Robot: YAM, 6 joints.
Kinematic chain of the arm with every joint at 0, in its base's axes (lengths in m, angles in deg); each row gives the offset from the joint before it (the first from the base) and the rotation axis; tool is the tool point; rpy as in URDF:
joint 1: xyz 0 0 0.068 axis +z
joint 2: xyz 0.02 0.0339 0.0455 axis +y
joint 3: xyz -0.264 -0.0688 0 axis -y
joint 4: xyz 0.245 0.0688 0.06 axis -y
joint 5: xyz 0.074 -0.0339 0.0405 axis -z
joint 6: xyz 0.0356 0 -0.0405 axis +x
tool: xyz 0 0 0 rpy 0 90 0
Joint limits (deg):
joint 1: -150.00..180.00
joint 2: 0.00..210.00
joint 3: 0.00..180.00
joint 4: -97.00..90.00
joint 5: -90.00..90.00
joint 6: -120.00..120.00
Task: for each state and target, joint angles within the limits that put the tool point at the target. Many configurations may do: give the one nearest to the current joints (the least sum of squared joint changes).
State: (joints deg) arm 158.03 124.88 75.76 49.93 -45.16 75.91
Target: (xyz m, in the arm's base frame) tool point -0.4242 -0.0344 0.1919
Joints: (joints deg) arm 180.00 117.39 65.94 50.19 -75.08 75.91
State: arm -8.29 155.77 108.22 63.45 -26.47 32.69
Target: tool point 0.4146 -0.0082 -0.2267
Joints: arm -3.33 186.52 93.39 57.05 -26.58 32.69
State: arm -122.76 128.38 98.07 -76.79 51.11 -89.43
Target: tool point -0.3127 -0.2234 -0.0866
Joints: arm -140.37 164.93 102.12 -63.23 50.32 -89.43
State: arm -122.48 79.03 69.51 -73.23 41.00 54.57
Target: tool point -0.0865 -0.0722 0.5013
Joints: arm -127.53 56.81 98.40 -65.64 43.75 54.57
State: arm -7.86 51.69 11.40 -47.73 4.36 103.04
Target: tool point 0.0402 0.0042 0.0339
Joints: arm 3.22 86.06 0.00 -24.34 -3.11 103.04
